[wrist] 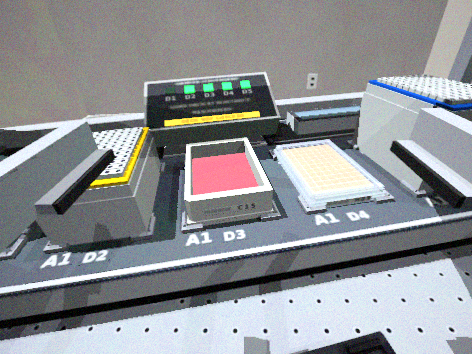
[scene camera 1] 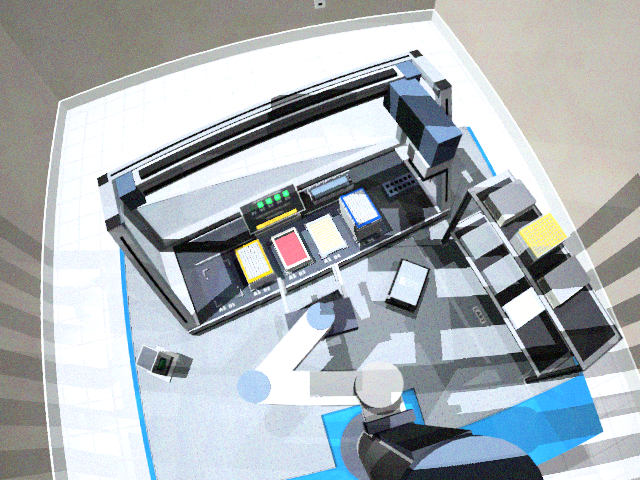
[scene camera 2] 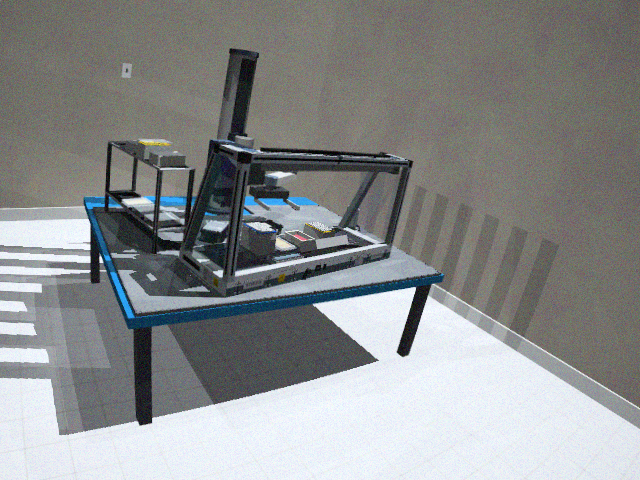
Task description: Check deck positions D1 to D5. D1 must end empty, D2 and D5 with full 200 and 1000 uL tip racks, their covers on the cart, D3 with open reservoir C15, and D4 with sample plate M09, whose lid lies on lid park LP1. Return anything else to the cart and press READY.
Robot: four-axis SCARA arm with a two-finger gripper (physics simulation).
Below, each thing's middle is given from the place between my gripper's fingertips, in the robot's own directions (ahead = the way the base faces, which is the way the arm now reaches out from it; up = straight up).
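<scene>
Relative to the blue-rimmed box [scene camera 1: 362,218], my hand is 21 cm to the left of it, 17 cm short of it and 7 cm above it. Counted from my hand: pipetting head [scene camera 1: 423,170] 42 cm to the right, 17 cm ahead, 17 cm above; trough [scene camera 1: 338,185] 15 cm to the right, 31 cm ahead, 11 cm below.
</scene>
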